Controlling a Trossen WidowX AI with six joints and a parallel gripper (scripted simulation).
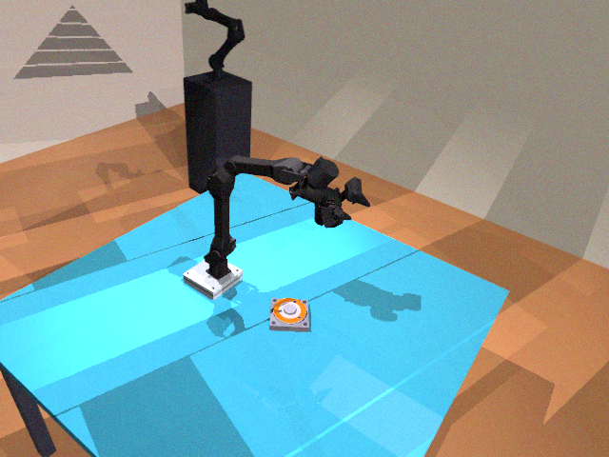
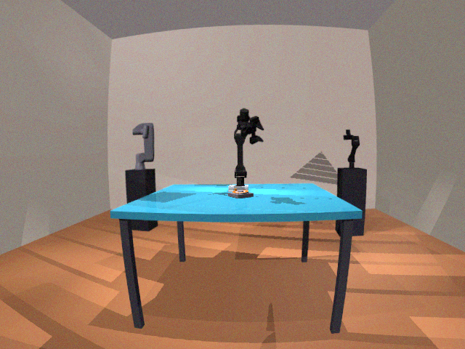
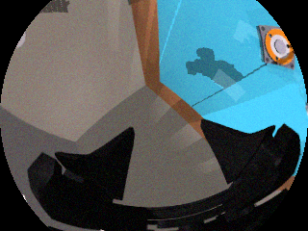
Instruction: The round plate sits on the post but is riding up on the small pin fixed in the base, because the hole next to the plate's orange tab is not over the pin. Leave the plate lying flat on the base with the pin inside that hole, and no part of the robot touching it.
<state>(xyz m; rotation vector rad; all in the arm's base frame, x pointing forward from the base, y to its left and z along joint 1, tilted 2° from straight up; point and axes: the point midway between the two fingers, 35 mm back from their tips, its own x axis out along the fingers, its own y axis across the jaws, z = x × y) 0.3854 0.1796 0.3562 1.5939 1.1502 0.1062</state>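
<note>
The square grey base is 370 mm below my gripper tip, 160 mm to the right of it and 100 mm behind it.
</note>
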